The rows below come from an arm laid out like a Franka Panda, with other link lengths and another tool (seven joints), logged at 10 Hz.
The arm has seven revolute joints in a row. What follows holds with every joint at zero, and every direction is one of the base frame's.
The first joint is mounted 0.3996 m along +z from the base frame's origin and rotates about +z.
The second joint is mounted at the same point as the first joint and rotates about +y.
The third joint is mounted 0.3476 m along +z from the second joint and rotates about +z.
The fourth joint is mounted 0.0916 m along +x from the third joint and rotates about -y.
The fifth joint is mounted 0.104 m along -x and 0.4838 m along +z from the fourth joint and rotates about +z.
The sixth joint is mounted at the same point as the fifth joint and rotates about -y.
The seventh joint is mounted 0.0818 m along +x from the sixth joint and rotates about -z.
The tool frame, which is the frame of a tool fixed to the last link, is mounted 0.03 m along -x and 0.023 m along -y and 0.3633 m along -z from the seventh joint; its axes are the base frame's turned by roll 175.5, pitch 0 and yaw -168.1 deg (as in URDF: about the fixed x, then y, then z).
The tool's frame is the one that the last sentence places.
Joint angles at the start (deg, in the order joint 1, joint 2, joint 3, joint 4, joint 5, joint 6, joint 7):
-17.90, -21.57, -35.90, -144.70, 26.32, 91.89, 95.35
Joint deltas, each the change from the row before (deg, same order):
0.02, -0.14, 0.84, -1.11, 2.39, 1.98, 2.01
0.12, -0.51, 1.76, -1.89, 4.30, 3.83, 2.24
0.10, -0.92, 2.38, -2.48, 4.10, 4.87, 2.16
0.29, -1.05, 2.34, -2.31, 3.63, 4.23, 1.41
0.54, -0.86, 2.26, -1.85, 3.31, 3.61, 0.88
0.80, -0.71, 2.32, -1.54, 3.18, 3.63, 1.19
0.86, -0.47, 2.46, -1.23, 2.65, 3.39, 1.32
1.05, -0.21, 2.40, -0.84, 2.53, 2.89, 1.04
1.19, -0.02, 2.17, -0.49, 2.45, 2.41, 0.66
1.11, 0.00, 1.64, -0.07, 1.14, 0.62, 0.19
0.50, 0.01, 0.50, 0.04, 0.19, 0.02, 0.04
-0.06, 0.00, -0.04, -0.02, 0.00, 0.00, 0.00
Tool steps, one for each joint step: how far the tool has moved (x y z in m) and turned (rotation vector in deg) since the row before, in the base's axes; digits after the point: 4 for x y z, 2 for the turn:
0.0164, 0.0066, -0.0023, 0.70, 0.35, -2.71
0.0296, 0.0108, -0.0023, 0.70, -0.53, -4.02
0.0282, 0.0121, -0.0067, -0.01, -0.34, -3.98
0.0221, 0.0138, -0.0052, -0.10, -0.48, -2.90
0.0184, 0.0143, -0.0038, -0.21, -0.53, -2.03
0.0177, 0.0139, -0.0040, -0.36, -0.16, -1.99
0.0145, 0.0141, -0.0057, -0.66, 0.29, -1.51
0.0128, 0.0156, -0.0044, -0.61, 0.21, -0.92
0.0116, 0.0162, -0.0025, -0.50, -0.03, -0.47
0.0039, 0.0194, 0.0003, -0.26, -0.06, 1.28
0.0003, 0.0080, 0.0003, -0.10, 0.00, 0.78
-0.0001, -0.0008, -0.0001, 0.03, 0.01, -0.09

